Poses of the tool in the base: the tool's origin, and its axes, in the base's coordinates. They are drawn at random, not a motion.
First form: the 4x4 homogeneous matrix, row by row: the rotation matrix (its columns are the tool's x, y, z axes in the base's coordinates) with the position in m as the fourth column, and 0 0 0 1 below. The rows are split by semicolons.
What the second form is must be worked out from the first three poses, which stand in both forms.
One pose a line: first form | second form
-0.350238, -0.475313, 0.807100, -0.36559; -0.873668, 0.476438, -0.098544, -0.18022; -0.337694, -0.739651, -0.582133, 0.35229; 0, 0, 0, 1 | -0.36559, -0.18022, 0.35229, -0.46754, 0.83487, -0.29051, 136.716
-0.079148, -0.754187, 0.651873, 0.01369; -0.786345, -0.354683, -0.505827, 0.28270; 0.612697, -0.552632, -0.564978, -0.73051; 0, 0, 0, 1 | 0.01369, 0.28270, -0.73051, -0.67843, 0.56785, -0.46613, 178.023
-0.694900, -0.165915, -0.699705, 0.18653; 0.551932, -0.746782, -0.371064, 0.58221; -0.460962, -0.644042, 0.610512, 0.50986; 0, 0, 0, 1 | 0.18653, 0.58221, 0.50986, -0.33942, -0.29685, 0.89257, 156.289
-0.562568, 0.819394, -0.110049, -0.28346; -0.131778, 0.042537, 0.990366, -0.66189; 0.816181, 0.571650, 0.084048, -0.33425; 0, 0, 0, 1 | -0.28346, -0.66189, -0.33425, -0.30078, -0.66535, -0.68326, 135.889
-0.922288, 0.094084, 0.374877, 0.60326; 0.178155, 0.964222, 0.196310, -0.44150; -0.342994, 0.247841, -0.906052, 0.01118; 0, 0, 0, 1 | 0.60326, -0.44150, 0.01118, 0.07111, 0.99070, 0.11602, 158.758
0.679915, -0.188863, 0.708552, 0.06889; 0.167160, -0.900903, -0.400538, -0.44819; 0.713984, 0.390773, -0.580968, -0.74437; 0, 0, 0, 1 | 0.06889, -0.44819, -0.74437, 0.91193, -0.00626, 0.41029, 154.287
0.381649, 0.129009, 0.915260, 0.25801; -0.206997, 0.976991, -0.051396, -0.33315; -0.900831, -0.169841, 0.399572, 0.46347; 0, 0, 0, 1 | 0.25801, -0.33315, 0.46347, -0.06400, 0.98130, -0.18156, 67.722
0.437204, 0.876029, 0.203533, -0.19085; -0.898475, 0.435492, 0.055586, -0.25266; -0.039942, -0.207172, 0.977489, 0.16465; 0, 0, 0, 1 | -0.19085, -0.25266, 0.16465, -0.14515, 0.13449, -0.98023, 64.843
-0.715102, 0.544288, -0.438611, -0.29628; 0.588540, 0.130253, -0.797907, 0.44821; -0.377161, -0.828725, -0.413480, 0.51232; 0, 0, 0, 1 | -0.29628, 0.44821, 0.51232, -0.37695, -0.75163, 0.54126, 177.657
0.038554, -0.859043, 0.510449, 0.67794; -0.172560, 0.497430, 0.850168, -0.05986; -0.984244, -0.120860, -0.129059, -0.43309; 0, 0, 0, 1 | 0.67794, -0.05986, -0.43309, -0.50838, 0.78254, 0.35941, 107.250
